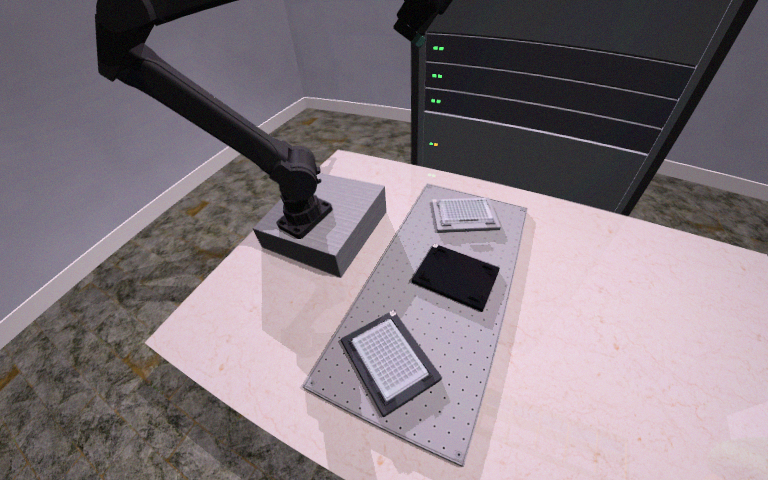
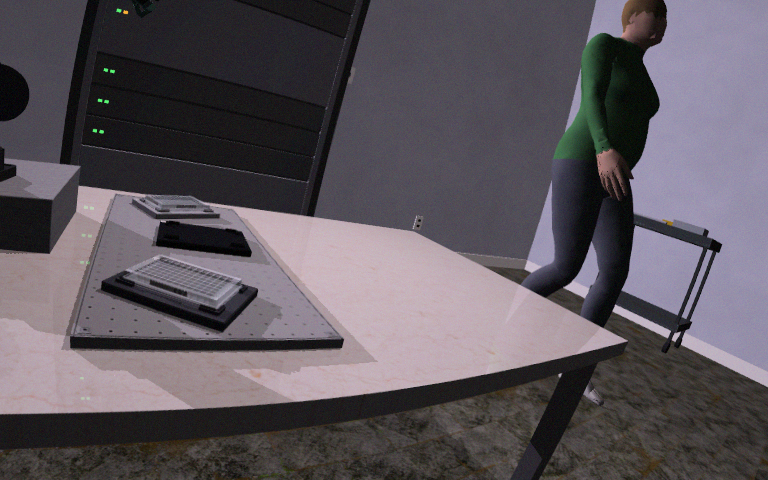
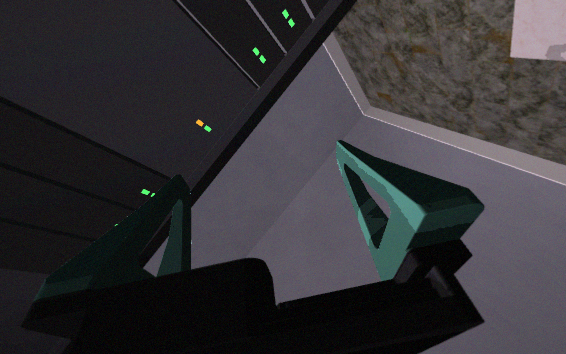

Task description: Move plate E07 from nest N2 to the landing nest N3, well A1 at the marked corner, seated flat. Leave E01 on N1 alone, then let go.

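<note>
Three nests stand in a row on a perforated board. The black nest (image 1: 456, 277) (image 2: 202, 238) in the middle holds no plate and has a pale mark at one corner; it fits landing nest N3. One clear 96-well plate (image 1: 389, 359) (image 2: 182, 280) sits on the dark grey nest (image 1: 368, 390) (image 2: 127, 292) at the near end. Another clear plate (image 1: 467, 210) (image 2: 174, 202) sits on the light grey nest (image 1: 467, 228) (image 2: 186, 215) at the far end. No labels are readable, so I cannot tell which is E07. My gripper (image 1: 419, 39) (image 2: 144, 6) (image 3: 260, 164) is open and empty, high above and away from the plates.
The board (image 1: 453, 345) (image 2: 124, 333) lies on the pale table (image 1: 611, 339) (image 2: 396, 300). The arm base stands on a grey block (image 1: 356, 220) (image 2: 33, 220). A server rack (image 1: 538, 135) (image 2: 192, 169) stands behind. A person (image 2: 617, 107) stands beyond the table near a cart (image 2: 673, 239).
</note>
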